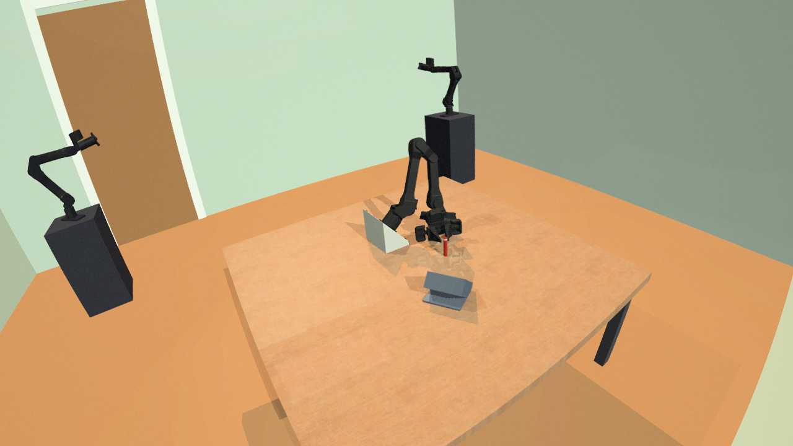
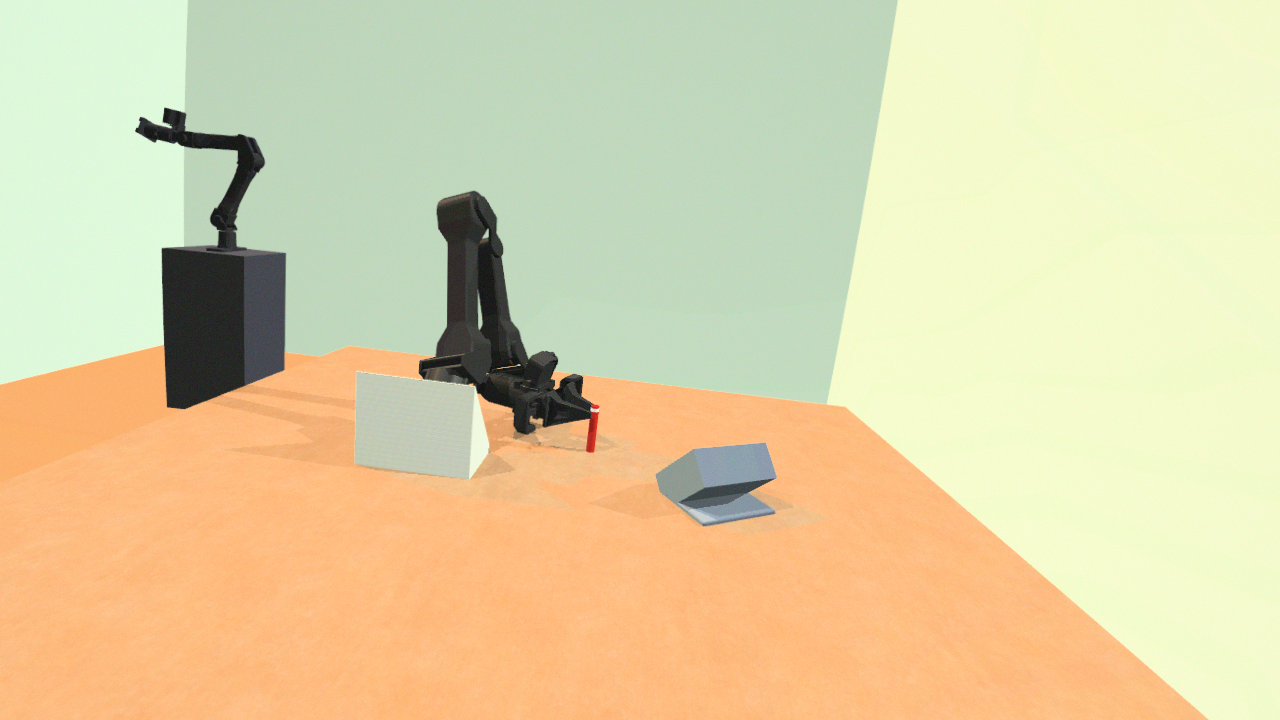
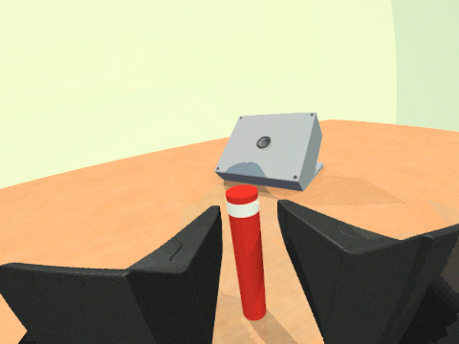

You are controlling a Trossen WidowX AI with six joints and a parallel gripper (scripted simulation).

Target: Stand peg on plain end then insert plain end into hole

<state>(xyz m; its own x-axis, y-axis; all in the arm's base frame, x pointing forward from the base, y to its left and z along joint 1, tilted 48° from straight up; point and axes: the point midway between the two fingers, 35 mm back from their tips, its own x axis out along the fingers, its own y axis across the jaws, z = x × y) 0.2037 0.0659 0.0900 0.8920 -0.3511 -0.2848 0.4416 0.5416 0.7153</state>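
The red peg lies 10 mm below my gripper tip. Also, from my gripper tip: grey-blue panel block (180 mm ahead, 150 mm to the right, 30 mm below).
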